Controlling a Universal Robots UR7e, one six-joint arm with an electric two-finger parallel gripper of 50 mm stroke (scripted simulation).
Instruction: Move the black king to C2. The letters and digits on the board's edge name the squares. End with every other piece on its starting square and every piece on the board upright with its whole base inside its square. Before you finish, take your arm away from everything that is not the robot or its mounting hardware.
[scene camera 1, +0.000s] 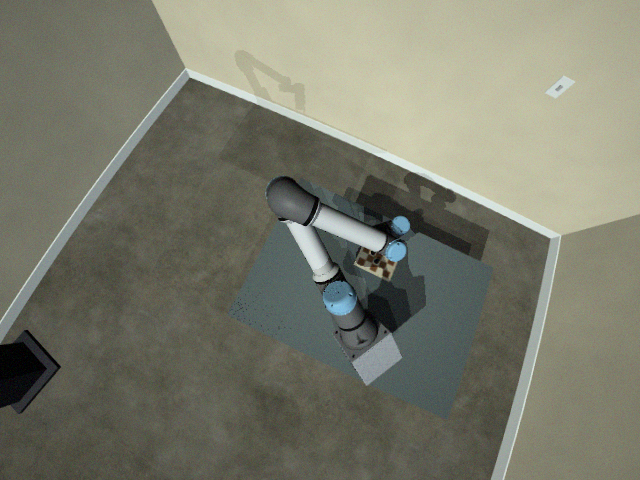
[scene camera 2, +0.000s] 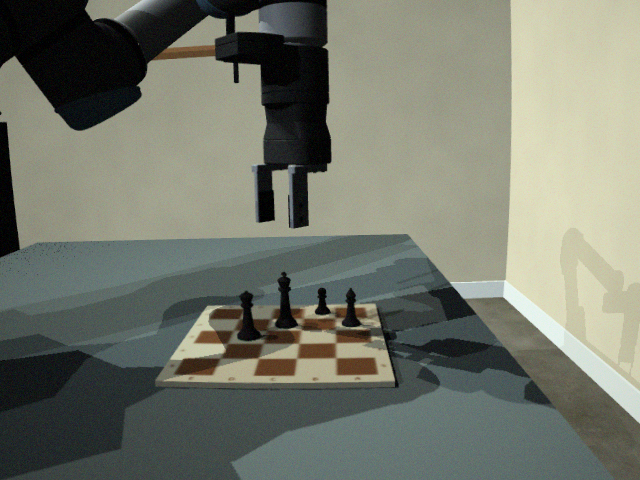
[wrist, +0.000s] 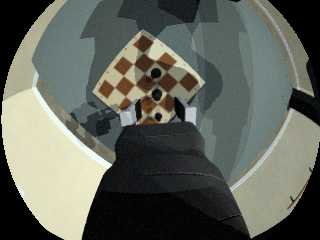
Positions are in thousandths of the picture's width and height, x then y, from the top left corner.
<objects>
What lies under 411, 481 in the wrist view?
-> My gripper.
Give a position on a chessboard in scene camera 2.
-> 499, 736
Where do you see a chessboard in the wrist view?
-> At 402, 323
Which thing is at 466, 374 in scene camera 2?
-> My gripper.
</objects>
